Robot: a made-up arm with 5 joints.
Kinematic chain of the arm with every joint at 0, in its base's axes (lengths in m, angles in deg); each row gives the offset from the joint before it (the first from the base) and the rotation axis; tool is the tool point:
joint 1: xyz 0 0 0.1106 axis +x
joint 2: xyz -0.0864 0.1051 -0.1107 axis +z
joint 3: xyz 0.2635 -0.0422 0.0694 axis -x
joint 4: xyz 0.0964 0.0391 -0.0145 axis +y
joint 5: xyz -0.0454 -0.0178 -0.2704 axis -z
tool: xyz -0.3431 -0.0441 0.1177
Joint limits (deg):
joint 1: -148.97..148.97
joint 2: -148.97..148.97
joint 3: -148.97..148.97
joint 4: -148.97..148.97
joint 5: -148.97..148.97
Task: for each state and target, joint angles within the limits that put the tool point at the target. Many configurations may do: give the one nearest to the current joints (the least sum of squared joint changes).
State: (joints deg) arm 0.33 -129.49 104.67 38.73 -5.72
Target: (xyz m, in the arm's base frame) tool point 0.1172 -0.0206 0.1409
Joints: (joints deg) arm -1.65 -104.50 97.30 66.13 -14.06
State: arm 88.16 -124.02 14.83 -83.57 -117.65
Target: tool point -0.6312 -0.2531 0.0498
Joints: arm 43.07 -135.52 24.06 -57.73 -140.44
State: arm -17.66 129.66 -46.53 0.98 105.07
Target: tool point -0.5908 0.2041 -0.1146
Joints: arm -34.97 119.20 -21.72 1.28 114.46
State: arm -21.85 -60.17 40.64 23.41 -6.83
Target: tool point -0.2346 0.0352 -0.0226
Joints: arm -22.51 -65.11 37.98 7.40 -2.52
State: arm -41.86 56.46 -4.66 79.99 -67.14
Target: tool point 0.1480 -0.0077 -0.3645
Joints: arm -45.72 83.12 -34.96 63.68 -102.98
